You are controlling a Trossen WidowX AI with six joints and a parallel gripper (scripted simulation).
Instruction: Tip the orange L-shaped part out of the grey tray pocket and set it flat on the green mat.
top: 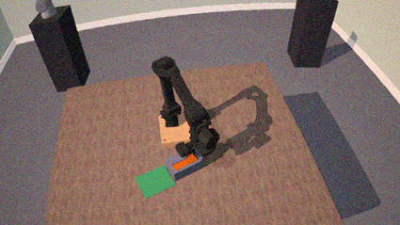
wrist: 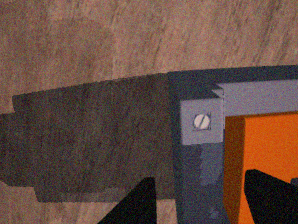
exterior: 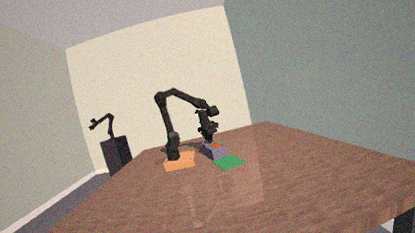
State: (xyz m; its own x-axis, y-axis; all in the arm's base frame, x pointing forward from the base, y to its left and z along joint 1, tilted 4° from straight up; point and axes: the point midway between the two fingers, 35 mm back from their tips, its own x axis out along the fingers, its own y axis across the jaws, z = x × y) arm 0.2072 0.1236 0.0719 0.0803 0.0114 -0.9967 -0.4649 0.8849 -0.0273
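Right now my gripper tip is 5 cm to the left of the orange part, 2 cm short of it and 2 cm above it. From my gripper tip the other things lie so: green mat: 20 cm to the right, 10 cm ahead, 8 cm below.
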